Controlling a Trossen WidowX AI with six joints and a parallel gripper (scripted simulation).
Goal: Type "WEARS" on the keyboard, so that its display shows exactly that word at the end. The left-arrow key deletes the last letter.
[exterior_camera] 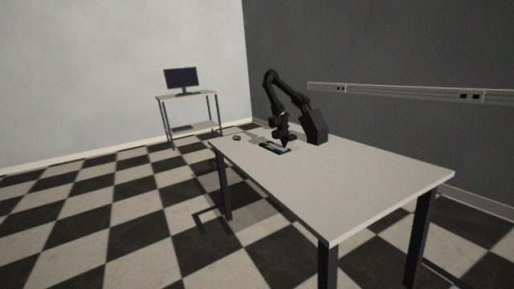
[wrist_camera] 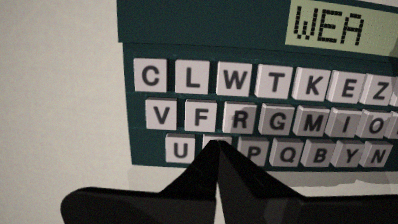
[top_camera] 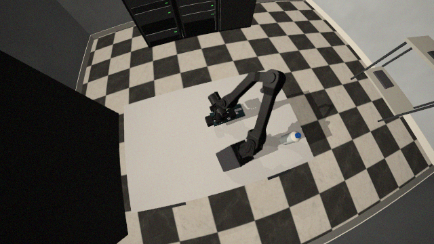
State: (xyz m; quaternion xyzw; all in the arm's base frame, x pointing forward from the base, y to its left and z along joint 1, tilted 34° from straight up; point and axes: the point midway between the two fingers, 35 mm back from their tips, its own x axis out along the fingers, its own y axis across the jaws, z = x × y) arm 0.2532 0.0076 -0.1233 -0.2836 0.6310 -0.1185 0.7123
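The left-arrow key lies 7 cm ahead of my hand, 15 cm to the right of it and 3 cm below it. The rest, counted from my hand: dark object: 21 cm ahead, 38 cm to the right, 3 cm below.
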